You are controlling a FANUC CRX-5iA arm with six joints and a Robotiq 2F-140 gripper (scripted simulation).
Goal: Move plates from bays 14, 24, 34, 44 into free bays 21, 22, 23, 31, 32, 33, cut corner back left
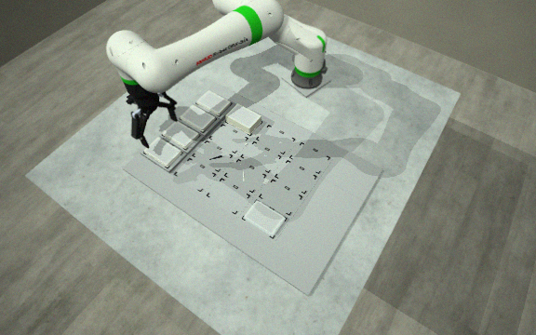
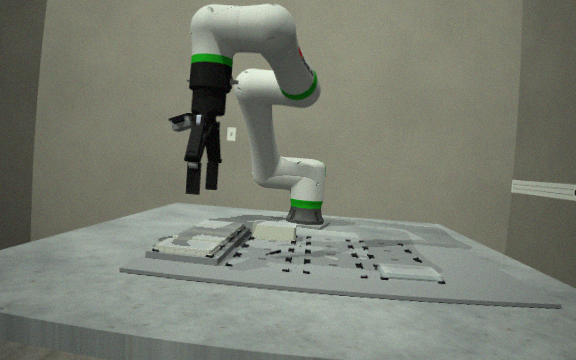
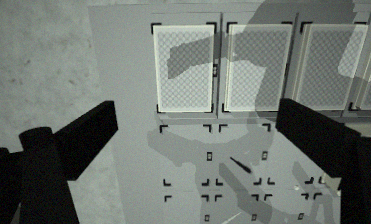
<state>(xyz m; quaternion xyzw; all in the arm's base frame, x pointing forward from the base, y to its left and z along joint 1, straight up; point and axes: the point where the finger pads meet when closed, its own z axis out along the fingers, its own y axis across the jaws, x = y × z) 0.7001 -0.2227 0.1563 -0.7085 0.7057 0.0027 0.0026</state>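
Now: the thin black stick 160 mm to the left of my hand, 150 mm below it and 100 mm behind it. From my hand the other things lie so: sealed deep-well block (310 mm behind, 140 mm to the left, 140 mm below); plate (470 mm to the left, 150 mm below, 10 mm ahead); white tip (300 mm to the left, 150 mm below, 90 mm behind).
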